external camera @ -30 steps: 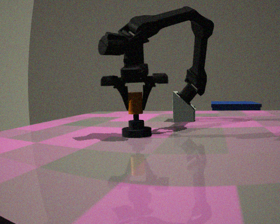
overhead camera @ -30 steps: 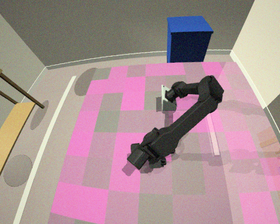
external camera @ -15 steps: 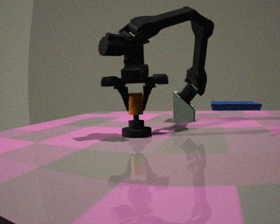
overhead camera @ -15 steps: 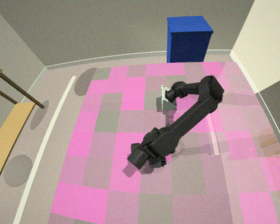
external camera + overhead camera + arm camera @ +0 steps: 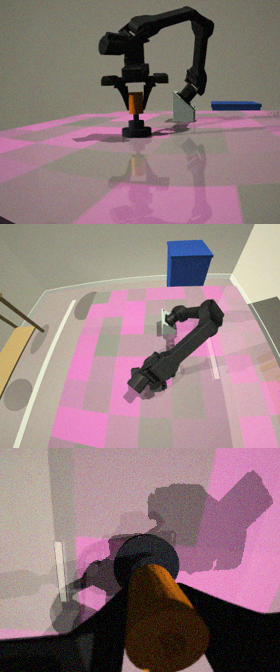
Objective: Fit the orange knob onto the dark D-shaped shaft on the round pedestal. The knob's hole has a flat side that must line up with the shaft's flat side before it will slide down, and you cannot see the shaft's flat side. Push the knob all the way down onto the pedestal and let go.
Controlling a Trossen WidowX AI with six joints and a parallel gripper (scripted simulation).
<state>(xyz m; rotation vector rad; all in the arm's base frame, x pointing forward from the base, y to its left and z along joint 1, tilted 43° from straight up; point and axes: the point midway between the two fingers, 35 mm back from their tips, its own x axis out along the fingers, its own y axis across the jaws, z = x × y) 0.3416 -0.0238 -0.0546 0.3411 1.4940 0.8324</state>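
The orange knob is 20 mm above my gripper tip. From my gripper tip the other things lie so: round pedestal 40 mm below.
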